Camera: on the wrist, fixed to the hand. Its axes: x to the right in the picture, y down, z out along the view.
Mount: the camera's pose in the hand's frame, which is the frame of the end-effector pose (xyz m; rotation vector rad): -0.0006 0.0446 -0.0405 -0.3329 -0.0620 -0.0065
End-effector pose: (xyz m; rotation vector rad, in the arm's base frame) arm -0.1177 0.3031 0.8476 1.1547 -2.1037 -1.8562
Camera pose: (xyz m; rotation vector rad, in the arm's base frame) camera -0.1160 0.2693 0.8974 1.0363 -1.7270 -2.1636
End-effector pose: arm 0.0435 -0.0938 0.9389 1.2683 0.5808 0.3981
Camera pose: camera 0.0200 -0.0513 0.9745 0.9557 0.4445 0.4290
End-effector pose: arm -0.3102 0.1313 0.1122 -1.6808 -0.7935 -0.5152
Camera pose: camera -0.2750 0.0867 0.0923 -2.0089 -0.7896 -0.6284
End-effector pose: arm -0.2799 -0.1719 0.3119 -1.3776 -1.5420 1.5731
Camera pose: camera -0.2311 -0.1655 0.2772 -1.5053 -1.9101 1.4112
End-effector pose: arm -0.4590 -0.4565 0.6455 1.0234 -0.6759 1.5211
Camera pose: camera -0.5120 -0.4315 0.6316 0.8198 -0.9333 1.3200
